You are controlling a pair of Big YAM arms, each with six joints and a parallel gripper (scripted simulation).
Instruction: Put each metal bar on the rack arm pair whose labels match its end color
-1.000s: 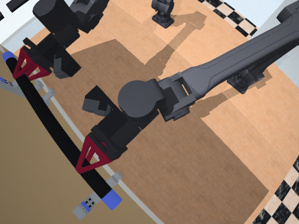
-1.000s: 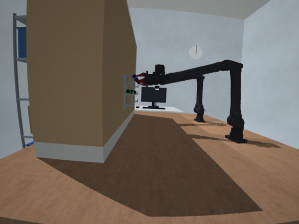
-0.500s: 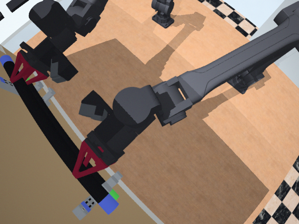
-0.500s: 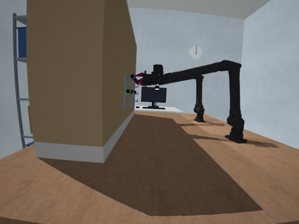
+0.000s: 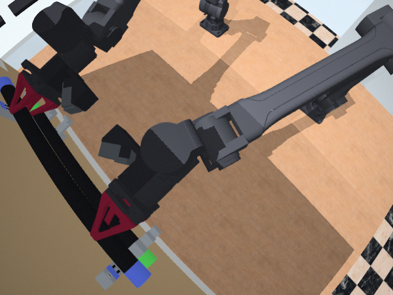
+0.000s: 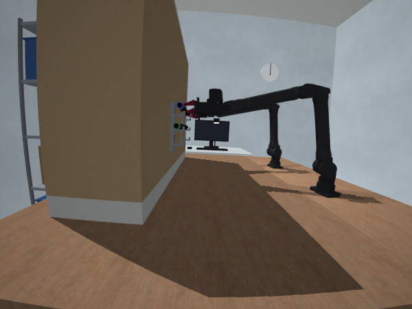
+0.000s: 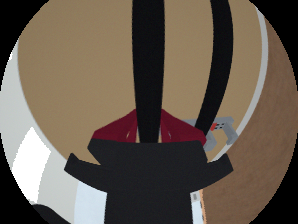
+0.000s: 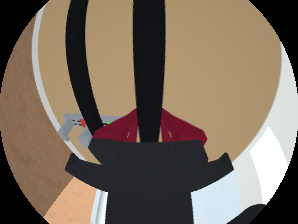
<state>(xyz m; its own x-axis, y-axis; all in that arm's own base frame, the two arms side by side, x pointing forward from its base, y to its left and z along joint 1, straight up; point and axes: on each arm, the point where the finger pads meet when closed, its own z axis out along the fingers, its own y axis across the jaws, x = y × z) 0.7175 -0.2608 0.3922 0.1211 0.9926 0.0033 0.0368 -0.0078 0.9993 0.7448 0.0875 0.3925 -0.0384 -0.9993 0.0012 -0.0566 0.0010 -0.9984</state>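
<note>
The blue-ended bar is 150 mm to the left of my right hand. Round my right hand: brown wall 200 mm ahead, 170 mm to the left, 60 mm above; green-ended bar 150 mm to the left, 100 mm below, 10 mm ahead.
</note>
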